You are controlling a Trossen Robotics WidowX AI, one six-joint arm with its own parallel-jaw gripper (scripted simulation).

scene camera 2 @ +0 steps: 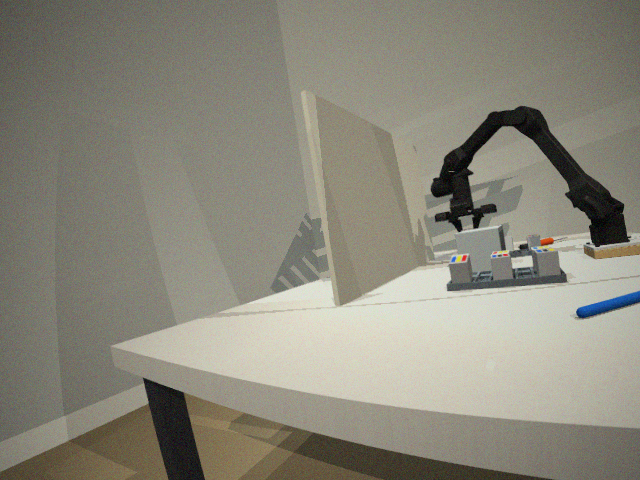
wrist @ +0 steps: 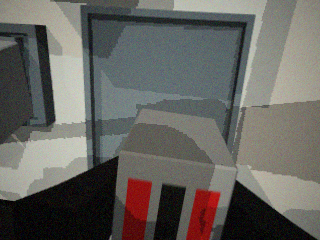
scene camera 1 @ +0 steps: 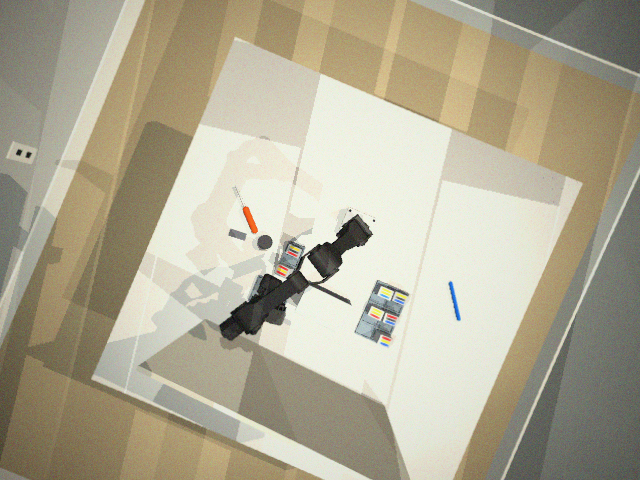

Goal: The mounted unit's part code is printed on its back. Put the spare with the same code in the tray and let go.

Labels:
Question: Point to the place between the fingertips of my gripper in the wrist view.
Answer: At 170, 169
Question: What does my gripper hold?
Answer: A grey block.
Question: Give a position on a pale panel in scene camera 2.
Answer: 373, 212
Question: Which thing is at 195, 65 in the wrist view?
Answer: A tray.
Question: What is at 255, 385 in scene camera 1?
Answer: A pale panel.

